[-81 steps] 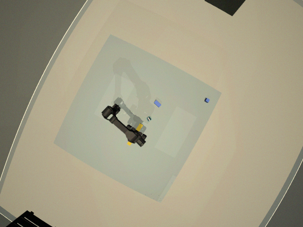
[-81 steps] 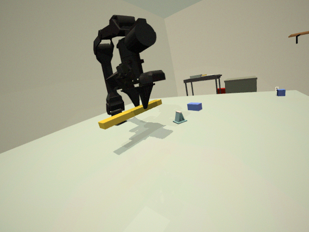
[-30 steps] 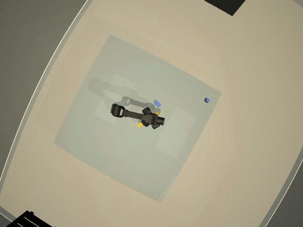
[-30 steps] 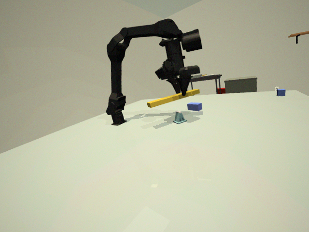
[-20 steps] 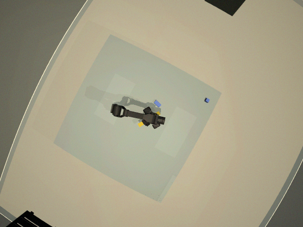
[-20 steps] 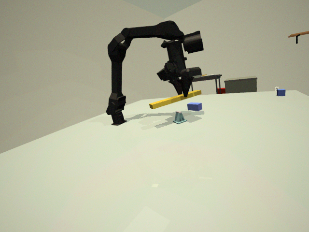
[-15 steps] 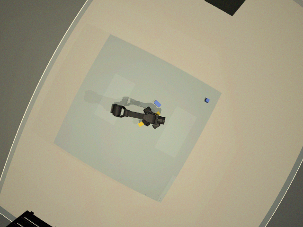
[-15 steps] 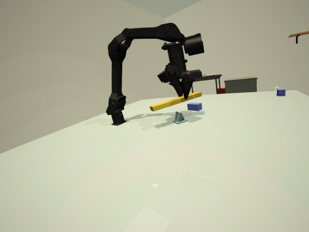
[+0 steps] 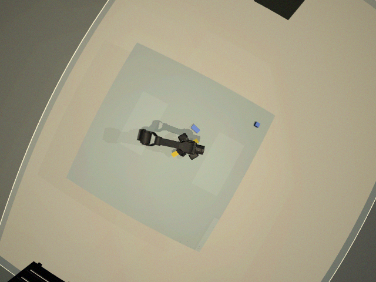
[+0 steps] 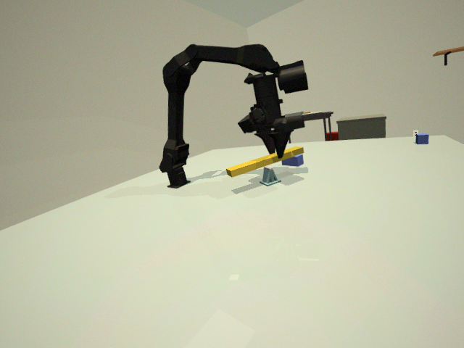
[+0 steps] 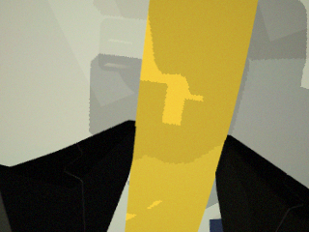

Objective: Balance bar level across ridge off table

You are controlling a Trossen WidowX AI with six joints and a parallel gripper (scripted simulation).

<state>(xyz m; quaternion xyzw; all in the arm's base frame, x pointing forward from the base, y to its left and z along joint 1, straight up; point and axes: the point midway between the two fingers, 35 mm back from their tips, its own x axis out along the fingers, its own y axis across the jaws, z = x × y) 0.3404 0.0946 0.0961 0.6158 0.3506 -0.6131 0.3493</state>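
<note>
Now: gripper tip 1 cm past the yellow bar and 2 cm to the left of it. Round my gripper tip: small blue cube 40 cm ahead, 41 cm to the left, 5 cm below.
</note>
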